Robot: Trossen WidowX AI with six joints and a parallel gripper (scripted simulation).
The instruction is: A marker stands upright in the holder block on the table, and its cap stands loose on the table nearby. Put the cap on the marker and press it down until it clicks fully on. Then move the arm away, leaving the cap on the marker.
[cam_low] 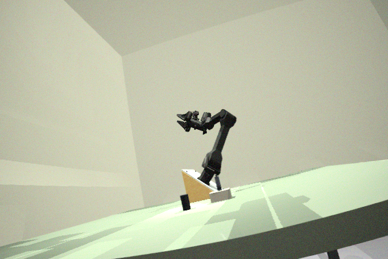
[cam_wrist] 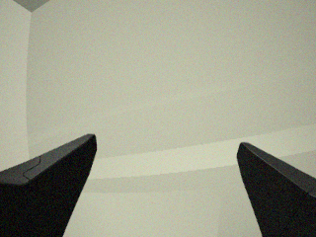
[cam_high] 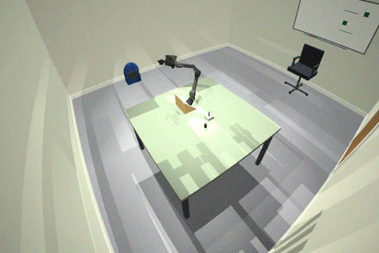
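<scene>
My gripper tip is 67 cm short of the black cap, 11 cm to the right of it and 51 cm above it. Also, from my gripper tip: pale holder block 58 cm ahead, 23 cm to the left, 52 cm below.
</scene>
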